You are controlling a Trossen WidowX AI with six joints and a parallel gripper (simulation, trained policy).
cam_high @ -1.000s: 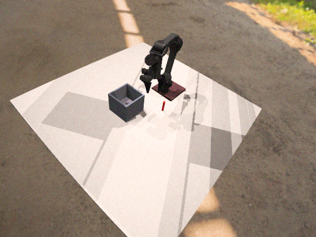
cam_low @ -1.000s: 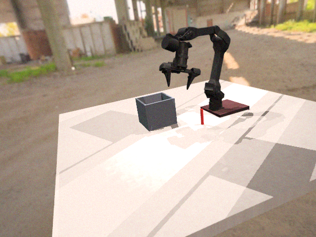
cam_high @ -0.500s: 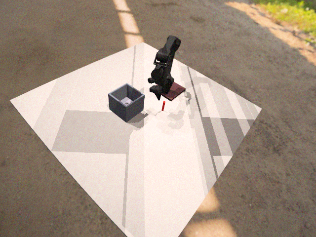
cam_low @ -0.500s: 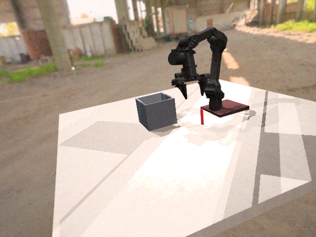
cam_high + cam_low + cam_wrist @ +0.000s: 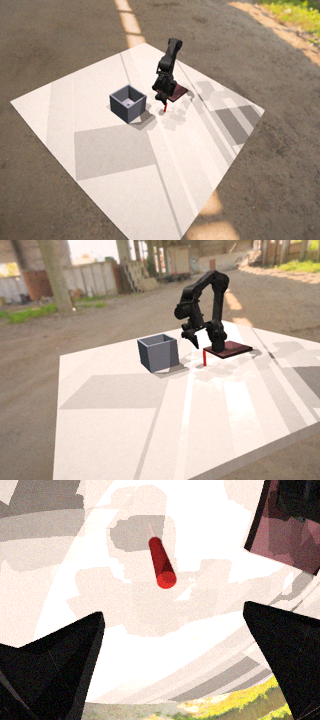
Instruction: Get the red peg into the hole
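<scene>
Now: the red peg 70 mm below my gripper tip and 10 mm to the right of it. The rest, counted from my gripper tip: plate: 180 mm to the right, 170 mm ahead, 60 mm below.
</scene>
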